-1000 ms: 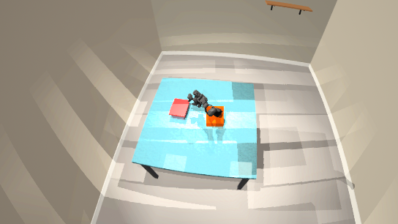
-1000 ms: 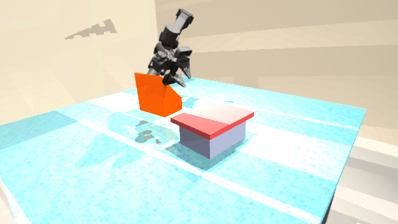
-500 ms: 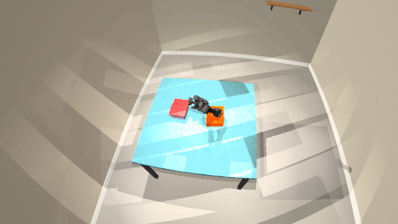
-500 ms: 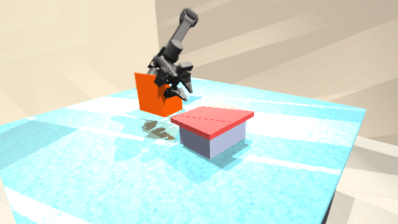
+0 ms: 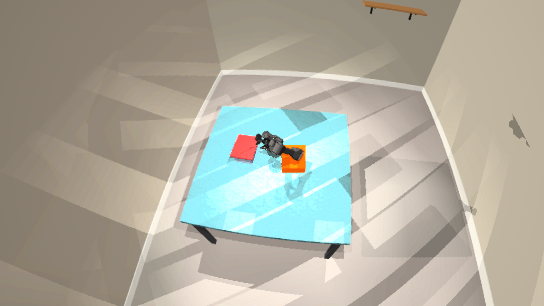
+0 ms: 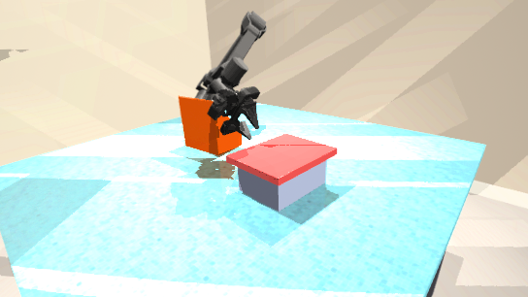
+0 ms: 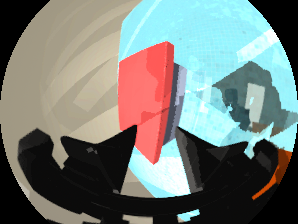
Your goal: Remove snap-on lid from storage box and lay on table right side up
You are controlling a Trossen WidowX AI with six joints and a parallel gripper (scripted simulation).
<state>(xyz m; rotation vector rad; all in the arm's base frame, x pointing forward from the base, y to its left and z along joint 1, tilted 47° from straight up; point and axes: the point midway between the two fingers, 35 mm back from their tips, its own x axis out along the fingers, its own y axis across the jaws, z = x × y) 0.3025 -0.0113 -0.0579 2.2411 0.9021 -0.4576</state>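
Now: the red lid 11 cm ahead of my gripper tip, 3 cm below it and 1 cm to the right of it. The rest, counted from my gripper tip: grey storage box: 11 cm ahead, 8 cm below, 1 cm to the right.
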